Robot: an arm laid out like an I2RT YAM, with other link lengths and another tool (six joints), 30 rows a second.
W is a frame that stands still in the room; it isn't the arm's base.
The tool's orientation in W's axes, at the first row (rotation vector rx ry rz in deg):
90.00 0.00 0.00
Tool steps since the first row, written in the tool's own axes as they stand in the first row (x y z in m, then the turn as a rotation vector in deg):
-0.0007 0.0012 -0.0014 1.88 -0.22 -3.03
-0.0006 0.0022 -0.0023 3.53 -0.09 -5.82
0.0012 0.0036 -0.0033 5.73 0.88 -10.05
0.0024 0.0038 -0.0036 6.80 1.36 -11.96
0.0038 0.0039 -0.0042 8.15 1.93 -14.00
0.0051 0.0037 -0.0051 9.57 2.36 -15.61
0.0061 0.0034 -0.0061 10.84 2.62 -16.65
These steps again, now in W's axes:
-0.0007 0.0014 0.0012 1.88 3.03 -0.22
-0.0006 0.0023 0.0022 3.53 5.82 -0.09
0.0012 0.0033 0.0036 5.73 10.05 0.88
0.0024 0.0036 0.0038 6.80 11.96 1.36
0.0038 0.0042 0.0039 8.15 14.00 1.93
0.0051 0.0051 0.0037 9.57 15.61 2.36
0.0061 0.0061 0.0034 10.84 16.65 2.62

